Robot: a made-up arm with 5 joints.
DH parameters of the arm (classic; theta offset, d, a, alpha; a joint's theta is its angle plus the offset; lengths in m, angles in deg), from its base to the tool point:
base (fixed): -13.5 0 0.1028 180
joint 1: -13.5 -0.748 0.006 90
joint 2: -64.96 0 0.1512 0
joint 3: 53.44 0 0.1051 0
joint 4: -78.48 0.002 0.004 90
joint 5: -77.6 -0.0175 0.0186 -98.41
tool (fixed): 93.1 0.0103 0 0
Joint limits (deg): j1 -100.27..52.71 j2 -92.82..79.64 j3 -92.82..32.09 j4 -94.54..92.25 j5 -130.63..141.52
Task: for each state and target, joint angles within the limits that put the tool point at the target. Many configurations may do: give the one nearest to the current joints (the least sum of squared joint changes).
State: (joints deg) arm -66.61 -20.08 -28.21 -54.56 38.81
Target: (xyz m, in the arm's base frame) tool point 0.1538 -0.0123 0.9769
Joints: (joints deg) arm -18.84 -26.78 -0.96 -79.35 25.79
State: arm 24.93 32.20 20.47 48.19 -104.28
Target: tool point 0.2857 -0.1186 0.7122
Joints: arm 24.71 44.71 9.44 43.34 -102.08
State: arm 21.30 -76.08 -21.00 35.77 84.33
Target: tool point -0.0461 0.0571 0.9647
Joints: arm 24.24 -76.35 -25.69 34.87 83.32
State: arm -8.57 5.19 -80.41 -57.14 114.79
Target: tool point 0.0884 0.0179 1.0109
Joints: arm 42.65 -25.28 -66.57 -39.96 130.56
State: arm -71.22 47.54 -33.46 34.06 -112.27
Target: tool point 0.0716 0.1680 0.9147
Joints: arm -99.44 12.50 -40.61 40.67 -116.03
